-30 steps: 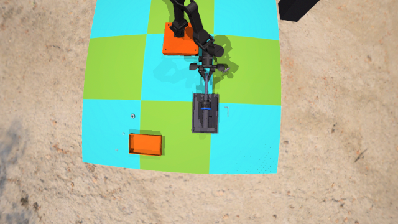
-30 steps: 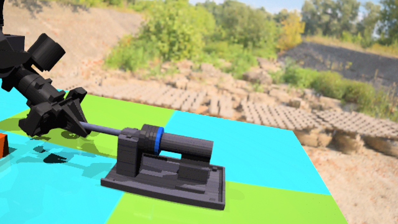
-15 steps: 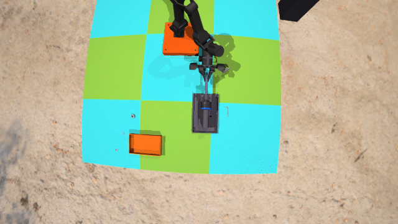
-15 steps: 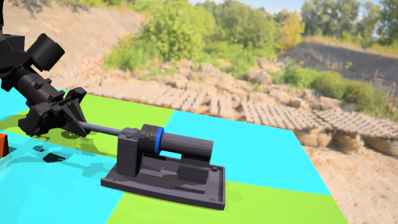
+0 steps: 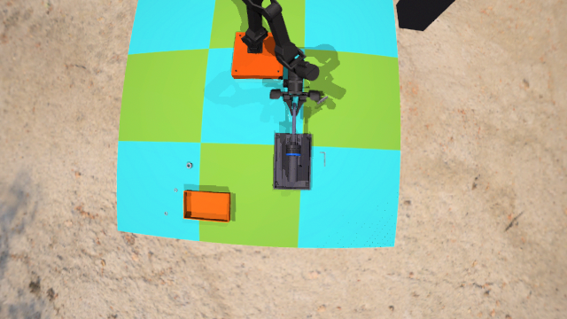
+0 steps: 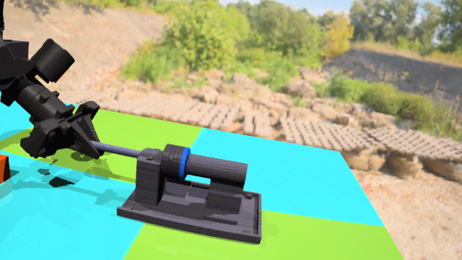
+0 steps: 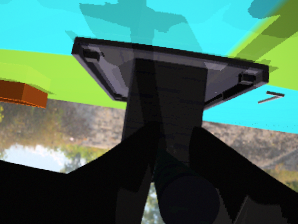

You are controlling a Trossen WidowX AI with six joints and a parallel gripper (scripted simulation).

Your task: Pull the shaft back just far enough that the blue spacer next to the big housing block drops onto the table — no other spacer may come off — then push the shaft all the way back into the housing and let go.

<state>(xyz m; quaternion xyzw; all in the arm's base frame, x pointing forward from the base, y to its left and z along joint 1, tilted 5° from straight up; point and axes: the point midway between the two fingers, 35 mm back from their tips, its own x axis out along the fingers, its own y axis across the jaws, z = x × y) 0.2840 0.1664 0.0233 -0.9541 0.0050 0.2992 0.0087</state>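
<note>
Right now my gripper tip is 6 cm short of the shaft and 2 cm below it. The rest, counted from my gripper tip: blue spacer 15 cm ahead, 2 cm above; then black spacer 14 cm ahead, 2 cm above; then nut 44 cm to the right, 20 cm ahead, 6 cm below.
</note>
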